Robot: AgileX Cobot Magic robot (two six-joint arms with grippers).
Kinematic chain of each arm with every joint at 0, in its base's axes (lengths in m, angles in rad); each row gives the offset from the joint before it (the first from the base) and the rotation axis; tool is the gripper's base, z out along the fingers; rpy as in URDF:
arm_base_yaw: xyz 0 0 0.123 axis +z
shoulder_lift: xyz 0 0 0 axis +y
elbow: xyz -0.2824 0 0.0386 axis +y
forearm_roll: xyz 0.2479 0 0.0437 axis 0.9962 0 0.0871
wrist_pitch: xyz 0 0 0 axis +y
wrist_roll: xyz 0.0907 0 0.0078 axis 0.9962 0 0.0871
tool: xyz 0 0 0 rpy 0 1.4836 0
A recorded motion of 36 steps. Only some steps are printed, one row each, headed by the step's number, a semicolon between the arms.
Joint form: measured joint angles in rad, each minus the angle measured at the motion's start. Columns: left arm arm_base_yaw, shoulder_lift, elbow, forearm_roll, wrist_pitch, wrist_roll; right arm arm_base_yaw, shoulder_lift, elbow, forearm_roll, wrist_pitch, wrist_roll.
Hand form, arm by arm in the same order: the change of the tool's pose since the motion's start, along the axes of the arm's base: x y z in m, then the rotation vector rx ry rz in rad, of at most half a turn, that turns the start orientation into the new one. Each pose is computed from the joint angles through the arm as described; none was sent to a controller.
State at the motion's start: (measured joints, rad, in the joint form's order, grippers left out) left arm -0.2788 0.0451 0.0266 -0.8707 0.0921 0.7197; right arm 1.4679 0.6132 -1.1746 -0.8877 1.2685 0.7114
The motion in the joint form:
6: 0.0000 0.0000 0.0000 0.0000 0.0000 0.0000; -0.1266 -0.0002 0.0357 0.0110 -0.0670 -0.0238
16: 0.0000 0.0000 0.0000 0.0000 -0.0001 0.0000; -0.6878 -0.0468 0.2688 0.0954 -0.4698 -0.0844
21: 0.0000 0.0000 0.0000 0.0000 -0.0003 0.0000; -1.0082 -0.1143 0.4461 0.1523 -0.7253 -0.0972
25: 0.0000 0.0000 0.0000 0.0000 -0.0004 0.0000; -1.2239 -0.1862 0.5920 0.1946 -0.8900 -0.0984
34: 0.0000 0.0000 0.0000 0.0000 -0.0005 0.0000; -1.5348 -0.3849 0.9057 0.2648 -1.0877 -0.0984
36: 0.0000 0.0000 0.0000 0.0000 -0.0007 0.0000; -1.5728 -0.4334 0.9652 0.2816 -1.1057 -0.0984
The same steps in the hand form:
6: 0.0000 0.0000 0.0000 0.0000 0.0000 0.0000; 0.0027 0.0004 -0.0049 -0.0161 -0.0342 -0.0714
16: 0.0000 0.0000 0.0000 0.0000 -0.0001 0.0001; 0.0180 -0.0034 -0.0433 -0.0334 -0.1619 -0.3194
21: 0.0000 0.0000 0.0000 -0.0001 -0.0002 0.0002; 0.0214 -0.0152 -0.0766 -0.0115 -0.2260 -0.4558
25: 0.0000 0.0000 0.0000 -0.0001 -0.0002 0.0003; 0.0176 -0.0257 -0.1068 0.0129 -0.2632 -0.5592
34: 0.0000 0.0000 0.0000 -0.0001 -0.0003 0.0004; -0.0011 -0.0397 -0.1823 0.0486 -0.2885 -0.7442
36: 0.0000 0.0000 0.0000 -0.0001 -0.0004 0.0005; -0.0055 -0.0408 -0.1978 0.0611 -0.2888 -0.7719

